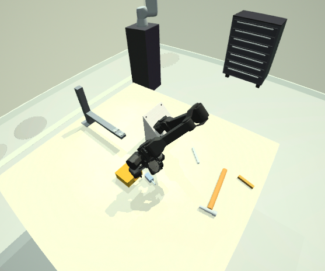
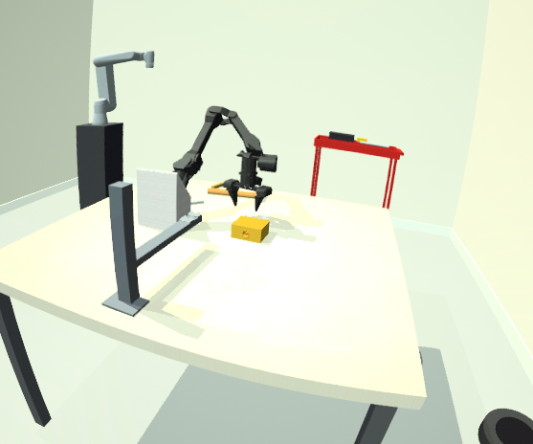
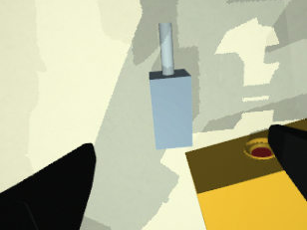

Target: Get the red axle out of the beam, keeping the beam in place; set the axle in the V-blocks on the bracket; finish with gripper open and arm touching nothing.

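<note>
The pale cube lies 5 cm below my gripper tip, 2 cm to the left of it and 1 cm ahead of it. From my gripper tip the other things lie so: yellow beam (10 cm to the right, 4 cm below, 4 cm ahead); then orange bar (47 cm to the left, 25 cm behind, 5 cm below); then white rod (28 cm behind, 15 cm to the left, 6 cm below).
</note>
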